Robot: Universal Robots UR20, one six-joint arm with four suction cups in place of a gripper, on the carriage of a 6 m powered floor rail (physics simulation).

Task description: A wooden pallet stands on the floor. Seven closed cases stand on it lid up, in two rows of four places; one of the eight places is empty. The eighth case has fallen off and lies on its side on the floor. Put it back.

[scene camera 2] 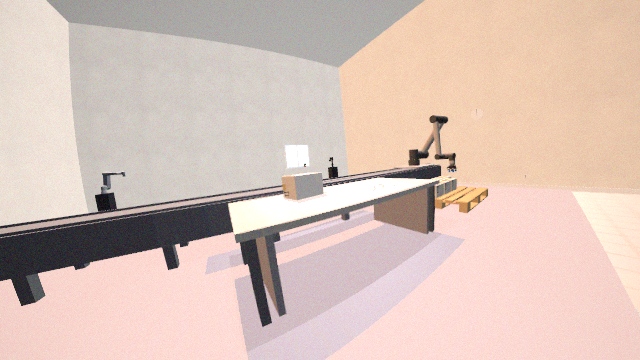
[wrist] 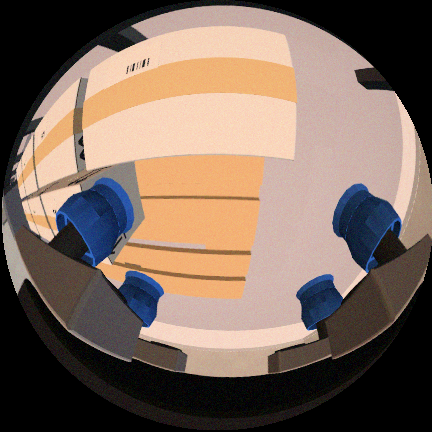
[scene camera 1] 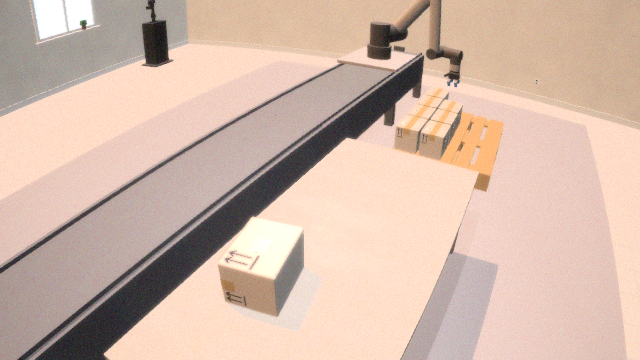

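Where they show: hand at its tool point: (scene camera 2: 452, 171) (wrist: 233, 264) (scene camera 1: 453, 84); arm's base at its link origin: (scene camera 2: 414, 165) (scene camera 1: 378, 57).
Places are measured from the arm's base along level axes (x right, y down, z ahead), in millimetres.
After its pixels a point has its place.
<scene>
My suction gripper (scene camera 1: 453, 82) {x -20, y 137, z 785 mm} (scene camera 2: 452, 170) (wrist: 226, 250) {x -20, y 137, z 785 mm} hangs above the far end of the wooden pallet (scene camera 1: 494, 137) {x 352, y 426, z 1297 mm} (scene camera 2: 472, 194) {x 571, y 426, z 1272 mm} (wrist: 200, 177) {x 44, y 426, z 823 mm}, its four blue cups bare, nothing on them. A row of cases (scene camera 1: 420, 116) (wrist: 225, 125) stands lid up along the rail side. Beside it a shorter row of cases (scene camera 1: 442, 125) (wrist: 131, 175) leaves bare planks at its far end, seen between the cups in the wrist view. A case (scene camera 1: 260, 265) {x 3158, y -140, z 812 mm} (scene camera 2: 304, 186) {x 3110, y -51, z 867 mm} with sideways arrows lies on its side on the table. No case shows on the floor.
The table (scene camera 1: 380, 200) {x 2375, y 40, z 913 mm} (scene camera 2: 350, 192) {x 2767, y 40, z 989 mm} stands between the scene cameras and the pallet, alongside the long dark floor rail (scene camera 1: 200, 170) (scene camera 2: 125, 220). The arm's carriage (scene camera 1: 350, 57) {x 194, y 0, z -226 mm} is at the rail's far end. A dark pedestal (scene camera 1: 155, 42) (scene camera 2: 333, 172) stands beyond the rail.
</scene>
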